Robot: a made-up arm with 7 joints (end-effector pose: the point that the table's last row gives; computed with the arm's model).
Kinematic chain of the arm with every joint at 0, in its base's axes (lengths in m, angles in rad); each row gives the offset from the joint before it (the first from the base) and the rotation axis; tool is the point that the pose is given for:
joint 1: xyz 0 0 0.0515 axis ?
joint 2: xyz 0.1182 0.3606 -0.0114 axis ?
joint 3: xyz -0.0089 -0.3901 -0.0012 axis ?
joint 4: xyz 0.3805 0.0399 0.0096 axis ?
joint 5: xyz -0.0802 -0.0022 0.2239 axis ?
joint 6: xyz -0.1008 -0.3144 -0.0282 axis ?
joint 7: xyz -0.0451 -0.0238 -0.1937 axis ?
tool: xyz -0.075 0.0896 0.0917
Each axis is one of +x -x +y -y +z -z.
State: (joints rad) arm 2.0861 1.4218 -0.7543 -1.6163 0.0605 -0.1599 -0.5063
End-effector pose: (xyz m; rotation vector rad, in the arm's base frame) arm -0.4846 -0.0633 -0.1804 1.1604 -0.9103 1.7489
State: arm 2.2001 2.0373 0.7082 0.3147 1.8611 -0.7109 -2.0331
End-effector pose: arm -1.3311 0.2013 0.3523 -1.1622 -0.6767 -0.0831
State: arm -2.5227 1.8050 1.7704 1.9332 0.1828 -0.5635 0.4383
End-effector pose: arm 0.3293 -1.2777 -0.1042 -0.4044 -1.5709 0.9307
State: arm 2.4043 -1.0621 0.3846 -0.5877 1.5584 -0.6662 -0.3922
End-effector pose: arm 0.1867 -0.3141 0.6142 -1.0689 -0.1442 1.6149
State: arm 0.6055 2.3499 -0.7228 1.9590 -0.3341 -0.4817 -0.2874
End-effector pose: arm -0.7327 1.0256 0.1414 0.7875 -0.3207 -1.0659
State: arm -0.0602 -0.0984 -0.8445 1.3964 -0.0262 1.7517 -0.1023
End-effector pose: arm 0.6230 -0.1093 0.1630 -0.8724 -0.1529 -0.4504
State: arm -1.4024 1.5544 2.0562 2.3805 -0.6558 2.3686 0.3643
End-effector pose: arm 0.9792 -0.3780 0.1587 1.4306 0.6448 0.8362
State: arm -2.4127 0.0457 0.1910 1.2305 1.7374 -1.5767 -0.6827
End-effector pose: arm -0.6643 -0.0874 0.7173 -0.3671 0.9349 0.3053
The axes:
joint 1: +z
joint 2: +z
joint 3: +x
joint 4: +z
joint 5: -x
joint 6: -z
joint 7: +y

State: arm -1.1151 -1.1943 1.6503 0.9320 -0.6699 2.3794 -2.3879
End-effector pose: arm 0.0284 -0.1053 -0.0077 0.5461 0.2839 2.7579
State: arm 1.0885 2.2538 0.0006 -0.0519 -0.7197 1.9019 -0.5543
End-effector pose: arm -0.6349 0.5729 0.0111 -0.2761 -0.0459 1.4432
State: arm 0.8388 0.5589 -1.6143 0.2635 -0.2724 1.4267 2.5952
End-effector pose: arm 0.3590 0.5826 0.3107 -0.2551 1.2729 -0.3827
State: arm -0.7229 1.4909 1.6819 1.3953 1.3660 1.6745 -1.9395
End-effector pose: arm 1.3639 0.1442 -0.1296 0.3000 -1.6747 -1.8631
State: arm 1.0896 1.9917 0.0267 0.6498 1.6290 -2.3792 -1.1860
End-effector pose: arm -0.6491 0.9173 0.7519 0.9052 -0.0189 -0.7784
